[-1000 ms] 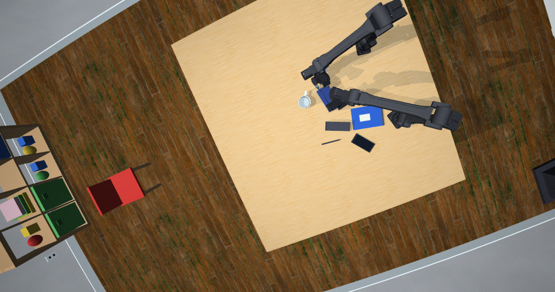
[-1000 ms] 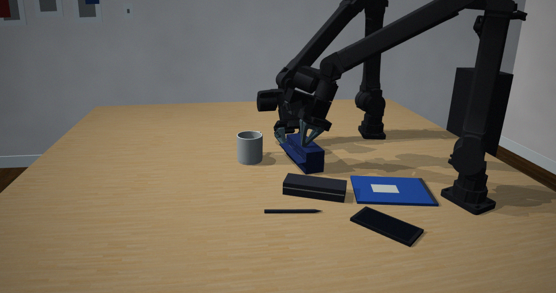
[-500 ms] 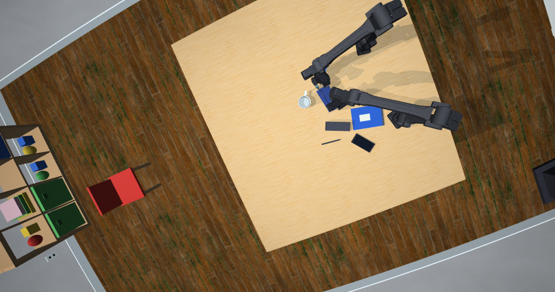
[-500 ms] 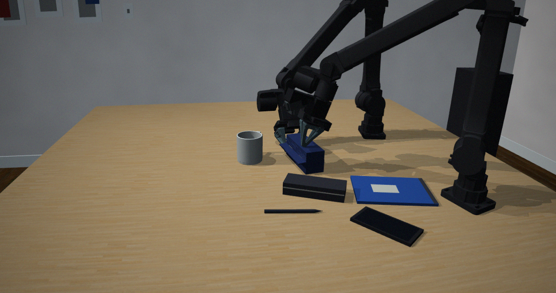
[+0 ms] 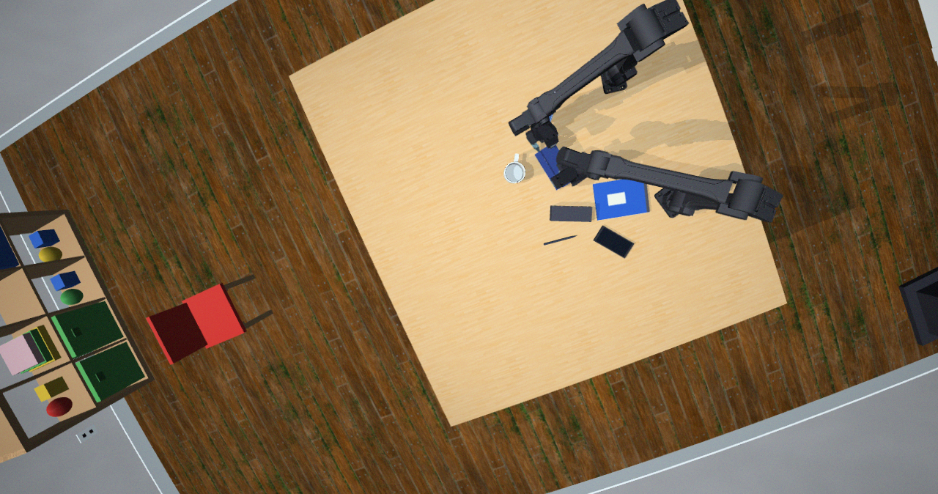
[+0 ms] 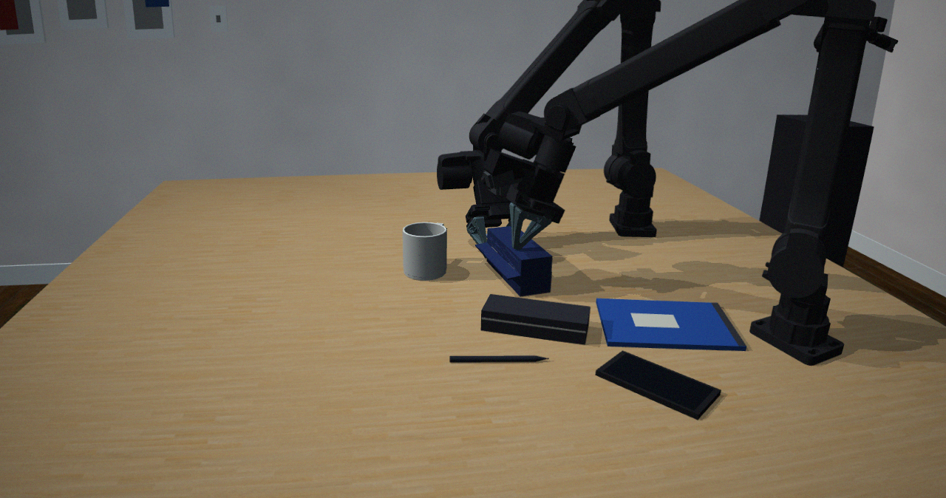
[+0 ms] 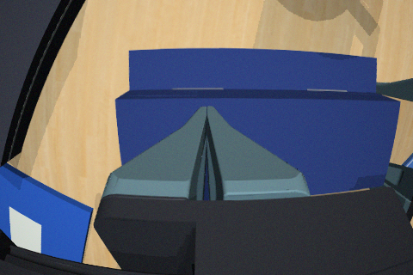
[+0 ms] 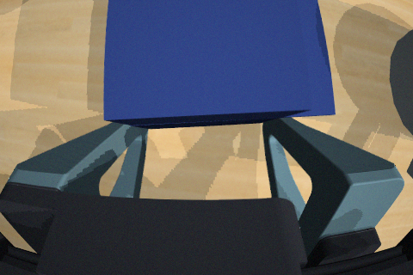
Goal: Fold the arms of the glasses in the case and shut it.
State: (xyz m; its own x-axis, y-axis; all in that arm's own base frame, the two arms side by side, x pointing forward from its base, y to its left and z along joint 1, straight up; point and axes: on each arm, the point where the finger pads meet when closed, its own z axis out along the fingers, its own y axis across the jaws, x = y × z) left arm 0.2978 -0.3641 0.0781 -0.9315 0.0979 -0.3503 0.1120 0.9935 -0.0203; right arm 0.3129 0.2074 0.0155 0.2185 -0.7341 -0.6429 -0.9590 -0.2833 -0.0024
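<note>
Right now my left hand is 4 cm to the left of the blue glasses case, 4 cm above it and 1 cm past it. The rest, counted from my left hand: grey mug (15 cm ahead, 9 cm to the right, 4 cm below); black box (16 cm to the left, 6 cm below, 2 cm ahead).
</note>
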